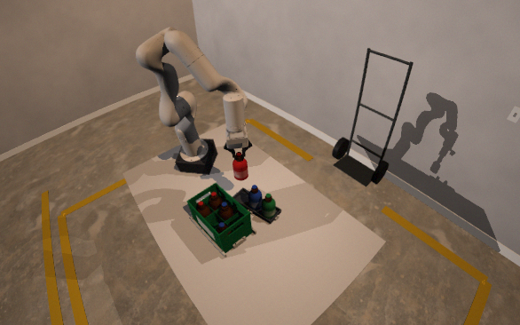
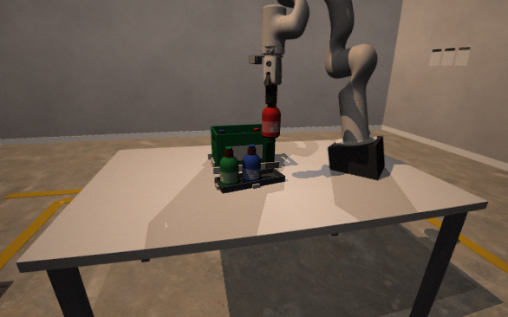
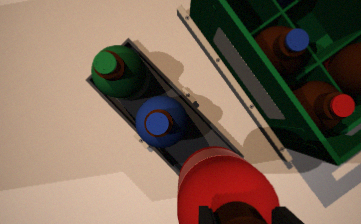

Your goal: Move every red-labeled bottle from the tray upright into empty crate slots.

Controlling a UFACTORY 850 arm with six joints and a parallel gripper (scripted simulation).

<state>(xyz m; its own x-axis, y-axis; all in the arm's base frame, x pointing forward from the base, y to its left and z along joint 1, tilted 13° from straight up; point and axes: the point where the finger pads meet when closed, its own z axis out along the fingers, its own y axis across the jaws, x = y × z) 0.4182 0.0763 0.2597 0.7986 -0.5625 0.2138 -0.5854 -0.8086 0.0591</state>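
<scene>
My gripper is now 70 mm above the red-labeled bottle. From my hand the other things lie so: green-labeled bottle 250 mm below, 170 mm ahead, 30 mm to the left; then brown bottle 250 mm below, 170 mm to the right, 70 mm ahead; then blue-labeled bottle 250 mm below, 80 mm ahead, 20 mm to the left.
</scene>
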